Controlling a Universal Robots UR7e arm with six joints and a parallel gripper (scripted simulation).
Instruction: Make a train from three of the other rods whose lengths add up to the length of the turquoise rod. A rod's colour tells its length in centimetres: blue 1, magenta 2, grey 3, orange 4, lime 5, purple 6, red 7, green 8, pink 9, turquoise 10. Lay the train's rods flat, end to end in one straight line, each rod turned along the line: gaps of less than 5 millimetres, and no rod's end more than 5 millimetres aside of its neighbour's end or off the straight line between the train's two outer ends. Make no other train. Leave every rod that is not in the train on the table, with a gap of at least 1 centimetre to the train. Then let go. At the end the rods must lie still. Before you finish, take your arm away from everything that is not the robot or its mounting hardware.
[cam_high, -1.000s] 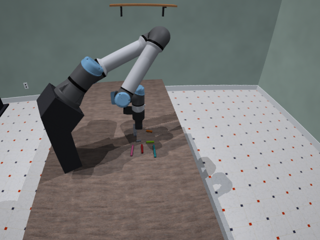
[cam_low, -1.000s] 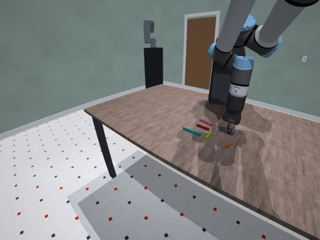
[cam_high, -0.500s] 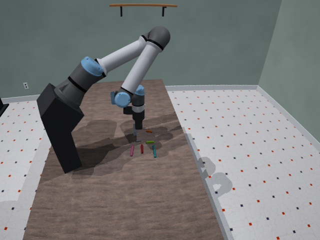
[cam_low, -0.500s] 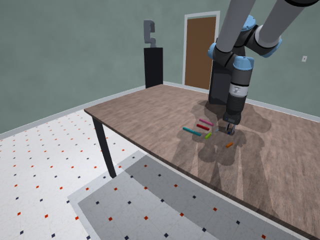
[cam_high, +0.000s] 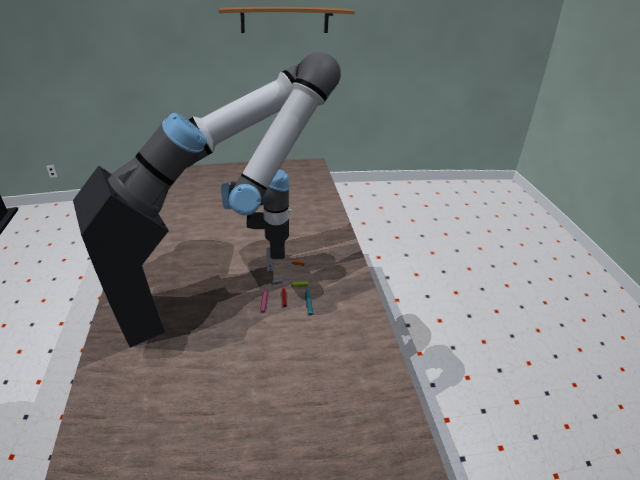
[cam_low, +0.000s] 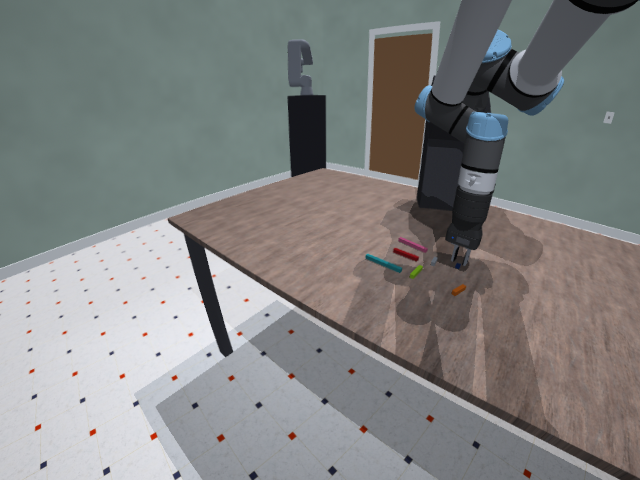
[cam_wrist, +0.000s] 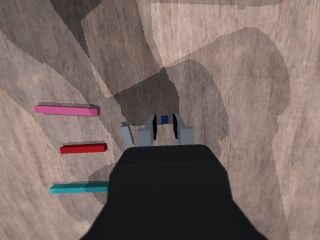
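Right now my hand is 3 cm above the blue rod. The rest, counted from my hand: lime rod (9 cm ahead, 8 cm to the right, 3 cm below); then orange rod (10 cm ahead, 2 cm to the left, 3 cm below); then small grey rod (1 cm ahead, 6 cm to the right, 3 cm below).
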